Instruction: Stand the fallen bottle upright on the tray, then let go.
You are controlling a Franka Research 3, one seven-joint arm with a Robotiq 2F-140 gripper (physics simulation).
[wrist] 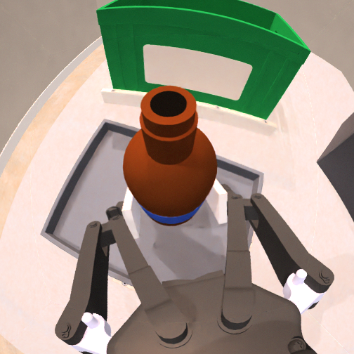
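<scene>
A brown bottle [170,170] with a blue band stands roughly upright in the middle of the wrist view, its open mouth toward the camera. My gripper [169,184] is shut on the bottle, with one white finger pad on each side of its body. The grey tray [75,182] lies beneath the bottle and the fingers. The bottle's base is hidden behind its body, so I cannot tell whether it touches the tray.
A green crate [122,55] with a pale panel stands behind the tray, with a pale strip along its foot. A dark box-like object [342,160] is at the right edge. The pale round table's edge curves along the left.
</scene>
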